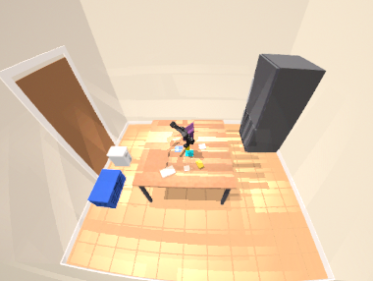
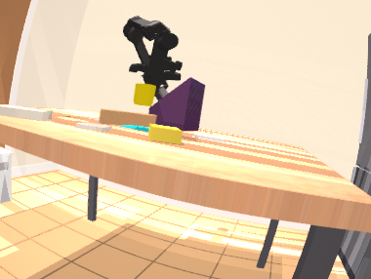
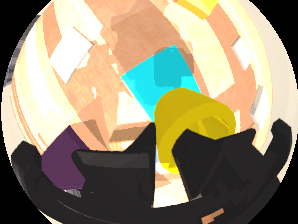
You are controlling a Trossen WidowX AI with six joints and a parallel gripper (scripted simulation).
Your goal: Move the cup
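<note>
My gripper tip is now 30 mm short of the cyan pad, 10 mm to the right of it and 120 mm above it. From my gripper tip the other things lie so: pale blue pad (20 mm behind, 160 mm to the right, 120 mm below); wooden block (10 mm ahead, 70 mm to the right, 90 mm below); yellow cup (20 mm ahead, 10 mm to the right).
</note>
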